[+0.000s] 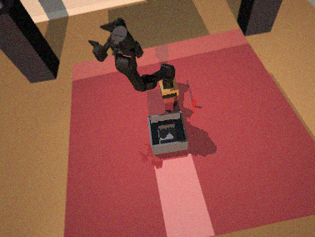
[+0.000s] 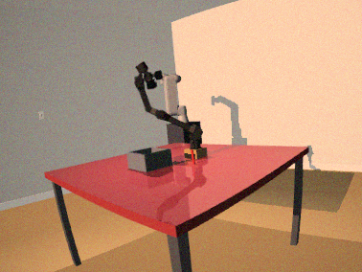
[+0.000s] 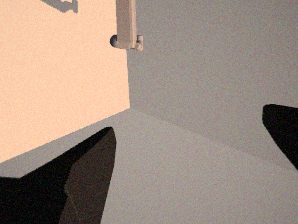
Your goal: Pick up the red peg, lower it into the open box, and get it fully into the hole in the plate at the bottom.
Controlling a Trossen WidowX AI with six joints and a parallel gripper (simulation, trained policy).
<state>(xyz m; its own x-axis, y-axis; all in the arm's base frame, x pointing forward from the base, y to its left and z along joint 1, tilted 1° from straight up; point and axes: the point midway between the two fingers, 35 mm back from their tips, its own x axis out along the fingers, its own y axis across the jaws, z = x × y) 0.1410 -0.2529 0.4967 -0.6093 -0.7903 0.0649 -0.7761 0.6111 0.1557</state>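
Right now the red peg is 51 cm below my gripper tip, 42 cm to the left of it and 5 cm ahead of it. From my gripper tip the other things lie so: grey plate (51 cm below, 23 cm to the left, 23 cm ahead); grey box (53 cm below, 23 cm to the left, 23 cm ahead).
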